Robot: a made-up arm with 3 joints. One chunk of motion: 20 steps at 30 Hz.
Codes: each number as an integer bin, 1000 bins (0 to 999) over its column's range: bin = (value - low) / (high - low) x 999, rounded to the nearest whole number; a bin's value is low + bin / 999 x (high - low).
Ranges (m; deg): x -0.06..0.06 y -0.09..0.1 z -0.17..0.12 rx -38..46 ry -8..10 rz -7..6
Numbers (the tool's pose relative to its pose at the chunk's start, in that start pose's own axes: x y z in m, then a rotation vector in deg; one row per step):
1: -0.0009 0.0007 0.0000 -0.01 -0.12 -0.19
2: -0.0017 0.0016 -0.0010 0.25 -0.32 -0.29
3: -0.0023 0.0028 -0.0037 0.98 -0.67 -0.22
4: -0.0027 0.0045 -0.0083 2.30 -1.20 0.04
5: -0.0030 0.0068 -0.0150 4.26 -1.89 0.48
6: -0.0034 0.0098 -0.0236 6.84 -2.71 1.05
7: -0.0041 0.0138 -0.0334 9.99 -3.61 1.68
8: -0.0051 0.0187 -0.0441 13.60 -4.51 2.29
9: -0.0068 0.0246 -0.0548 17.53 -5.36 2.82
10: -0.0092 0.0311 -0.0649 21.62 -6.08 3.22
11: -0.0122 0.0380 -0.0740 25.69 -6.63 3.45
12: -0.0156 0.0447 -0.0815 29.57 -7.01 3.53
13: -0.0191 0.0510 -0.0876 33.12 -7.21 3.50
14: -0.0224 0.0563 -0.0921 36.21 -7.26 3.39
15: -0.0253 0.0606 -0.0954 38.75 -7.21 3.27
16: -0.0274 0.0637 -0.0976 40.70 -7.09 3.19
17: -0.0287 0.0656 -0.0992 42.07 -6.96 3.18
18: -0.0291 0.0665 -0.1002 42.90 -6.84 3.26
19: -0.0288 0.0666 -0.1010 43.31 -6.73 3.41
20: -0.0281 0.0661 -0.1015 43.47 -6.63 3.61
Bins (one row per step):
1: 492 477 586 452 437 523
2: 485 482 582 455 426 516
3: 480 488 573 464 407 521
4: 477 497 557 479 377 541
5: 475 509 534 503 339 575
6: 471 525 504 533 294 619
7: 465 546 471 571 244 667
8: 457 572 434 614 194 714
9: 443 603 397 660 147 755
10: 423 637 362 709 107 785
11: 398 673 331 757 76 803
12: 370 708 305 804 55 809
13: 340 741 284 846 44 807
14: 313 769 268 883 41 798
15: 289 792 257 913 44 789
16: 271 808 249 936 51 783
17: 261 818 244 952 58 782
18: 257 823 240 962 64 788
19: 260 823 238 967 70 800
20: 266 821 236 969 76 815

